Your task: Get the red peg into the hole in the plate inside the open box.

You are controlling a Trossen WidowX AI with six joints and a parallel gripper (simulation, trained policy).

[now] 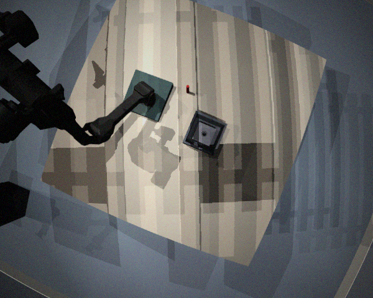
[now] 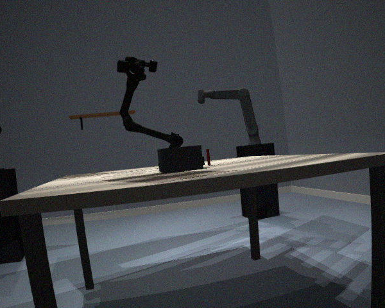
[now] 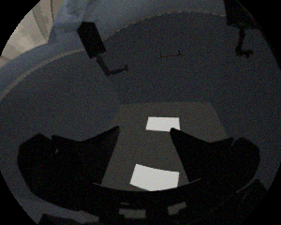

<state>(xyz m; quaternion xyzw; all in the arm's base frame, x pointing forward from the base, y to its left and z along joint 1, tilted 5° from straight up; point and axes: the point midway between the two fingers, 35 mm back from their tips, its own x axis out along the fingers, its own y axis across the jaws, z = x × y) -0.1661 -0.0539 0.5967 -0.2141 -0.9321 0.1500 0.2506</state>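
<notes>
Now: the red peg 600 mm below my gripper tip, 370 mm ahead of it and 190 mm to the left of it. Round my gripper tip: dark box: 610 mm below, 510 mm ahead; then grey plate: 590 mm below, 510 mm ahead.
</notes>
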